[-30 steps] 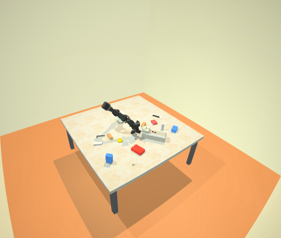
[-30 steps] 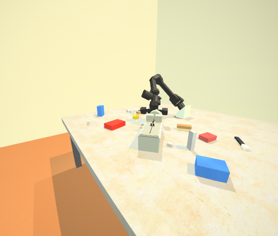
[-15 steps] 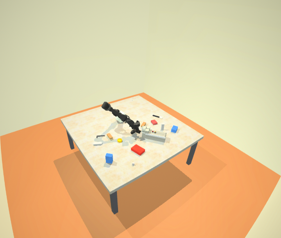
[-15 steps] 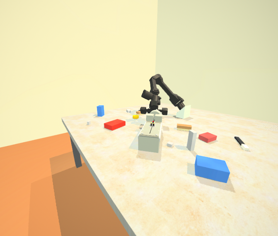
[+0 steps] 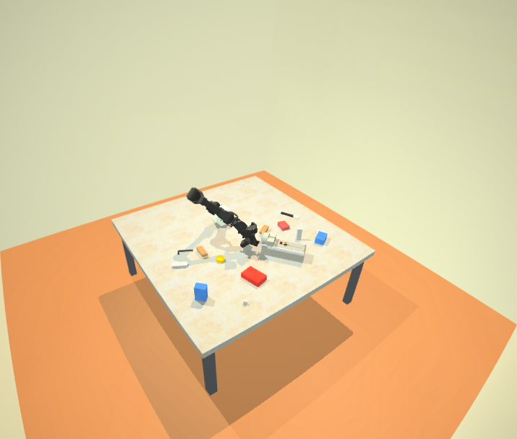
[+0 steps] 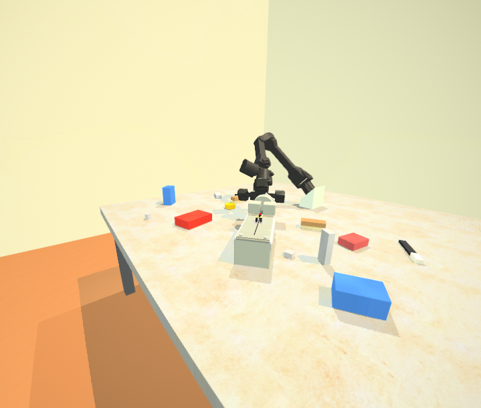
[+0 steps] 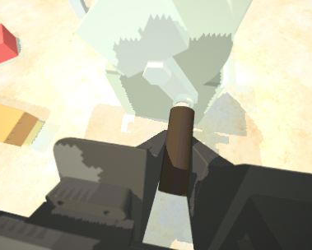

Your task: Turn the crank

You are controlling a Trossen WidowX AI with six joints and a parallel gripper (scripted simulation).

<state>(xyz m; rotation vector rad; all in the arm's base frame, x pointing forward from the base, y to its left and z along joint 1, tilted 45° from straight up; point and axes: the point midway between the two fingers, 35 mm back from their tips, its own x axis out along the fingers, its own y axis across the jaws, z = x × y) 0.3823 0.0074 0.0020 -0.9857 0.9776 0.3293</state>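
Right now the crank is 10 mm to the left of my gripper tip and 40 mm above it. Round my gripper tip: brown crank handle (10 mm behind, 10 mm to the right, 30 mm above); then red pointer (100 mm ahead, 100 mm to the left, 40 mm above); then yellow disc (40 mm behind, 240 mm to the right, 30 mm below).
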